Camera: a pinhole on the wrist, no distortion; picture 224 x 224 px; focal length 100.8 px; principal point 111.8 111.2 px. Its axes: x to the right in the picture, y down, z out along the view. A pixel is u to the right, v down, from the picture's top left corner.
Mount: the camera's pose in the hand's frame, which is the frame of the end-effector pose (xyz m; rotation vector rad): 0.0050 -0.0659 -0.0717 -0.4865 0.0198 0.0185
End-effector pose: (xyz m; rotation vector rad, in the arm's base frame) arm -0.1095 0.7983 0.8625 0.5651 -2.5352 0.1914
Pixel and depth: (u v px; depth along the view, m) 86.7 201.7 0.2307
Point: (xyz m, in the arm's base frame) -0.1818 1.0108 0.7980
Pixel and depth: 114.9 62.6 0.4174
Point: -0.2938 0.6491 0.5466
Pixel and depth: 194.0 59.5 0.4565
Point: -0.5888 0.5055 0.7018
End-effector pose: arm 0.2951 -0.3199 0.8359 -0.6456 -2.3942 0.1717
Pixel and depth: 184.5 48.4 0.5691
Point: -0.4024 -0.1790 0.6451
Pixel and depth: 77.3 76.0 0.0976
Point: 0.2727 -0.3758 0.8110
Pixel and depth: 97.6 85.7 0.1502
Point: 0.2428 -0.3489 0.7747
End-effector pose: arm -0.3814 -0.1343 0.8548 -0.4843 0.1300 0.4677
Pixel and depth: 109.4 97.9 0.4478
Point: -0.4176 0.1056 1.1256
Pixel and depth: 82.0 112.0 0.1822
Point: -0.4306 -0.0945 0.9361
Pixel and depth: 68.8 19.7 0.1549
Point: -0.3744 -0.1863 1.0336
